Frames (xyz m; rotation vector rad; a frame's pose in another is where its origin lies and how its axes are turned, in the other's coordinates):
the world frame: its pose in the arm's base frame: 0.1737 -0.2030 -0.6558 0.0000 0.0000 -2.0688
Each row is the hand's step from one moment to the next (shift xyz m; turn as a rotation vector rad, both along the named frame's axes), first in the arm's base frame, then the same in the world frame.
Working: the arm's base frame: its pose in the world frame: -0.0954 -0.2496 0.6558 0.0000 0.0000 2.0688

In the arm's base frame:
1: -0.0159 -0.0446 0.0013 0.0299 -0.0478 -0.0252
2: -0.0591 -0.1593 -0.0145 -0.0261 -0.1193 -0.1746
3: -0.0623 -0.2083 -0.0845 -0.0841 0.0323 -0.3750
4: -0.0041 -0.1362 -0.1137 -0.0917 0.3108 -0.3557
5: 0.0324 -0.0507 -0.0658 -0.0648 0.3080 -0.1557
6: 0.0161 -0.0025 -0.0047 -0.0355 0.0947 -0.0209
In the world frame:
1: 0.0468 0.0073 0.0013 0.0277 0.0491 -0.0252
2: 0.1682 0.0242 -0.0145 0.1173 0.0341 -0.1746
3: 0.2128 0.0448 -0.0845 0.0118 -0.0893 -0.3750
4: 0.1216 0.0615 -0.1137 -0.2292 -0.2290 -0.3557
5: 0.0291 0.0527 -0.0658 -0.2396 -0.2041 -0.1557
6: -0.0055 0.0153 -0.0047 -0.0662 -0.0764 -0.0209

